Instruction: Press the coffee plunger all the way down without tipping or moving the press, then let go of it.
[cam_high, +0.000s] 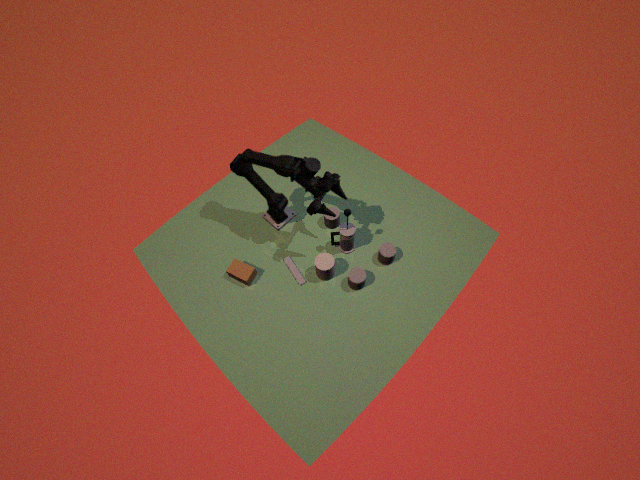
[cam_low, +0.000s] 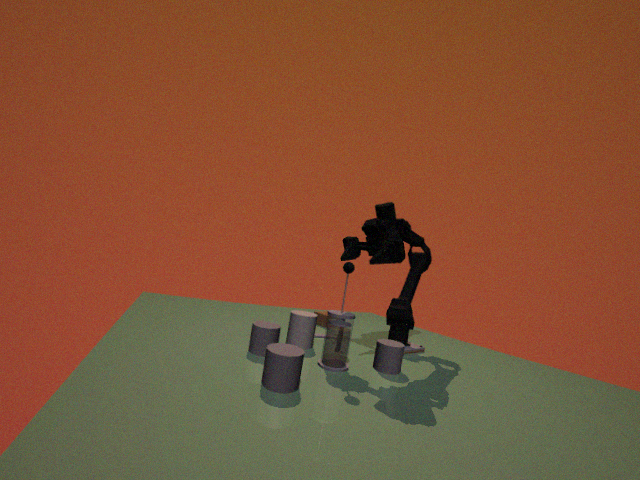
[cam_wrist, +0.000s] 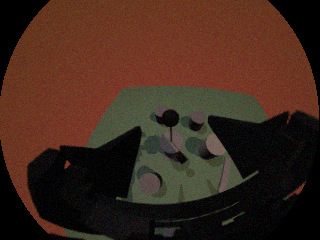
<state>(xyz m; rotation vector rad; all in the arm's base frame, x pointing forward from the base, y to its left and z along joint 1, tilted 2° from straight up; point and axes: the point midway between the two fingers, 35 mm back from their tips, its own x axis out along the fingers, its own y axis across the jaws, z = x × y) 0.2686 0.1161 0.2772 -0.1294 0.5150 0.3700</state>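
The coffee press lies 10 mm ahead of my gripper tip and 140 mm below it. Round my gripper tip: flat grey strip (30 mm behind, 240 mm to the right, 260 mm below).
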